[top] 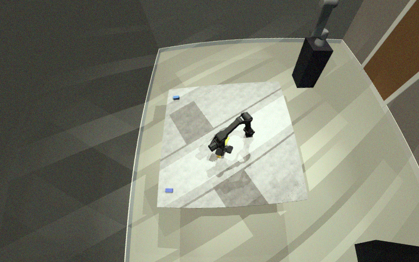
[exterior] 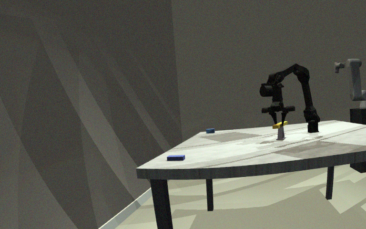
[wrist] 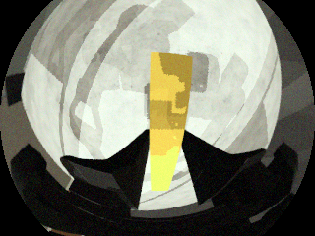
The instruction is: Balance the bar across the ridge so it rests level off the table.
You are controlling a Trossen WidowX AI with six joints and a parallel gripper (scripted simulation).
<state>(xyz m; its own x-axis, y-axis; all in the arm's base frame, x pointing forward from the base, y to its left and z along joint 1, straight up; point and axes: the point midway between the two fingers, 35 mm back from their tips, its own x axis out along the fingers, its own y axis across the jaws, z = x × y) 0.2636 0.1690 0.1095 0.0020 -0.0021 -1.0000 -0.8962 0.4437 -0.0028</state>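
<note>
Right now the yellow bar is 1 cm behind my gripper tip and 2 cm to the right of it.
</note>
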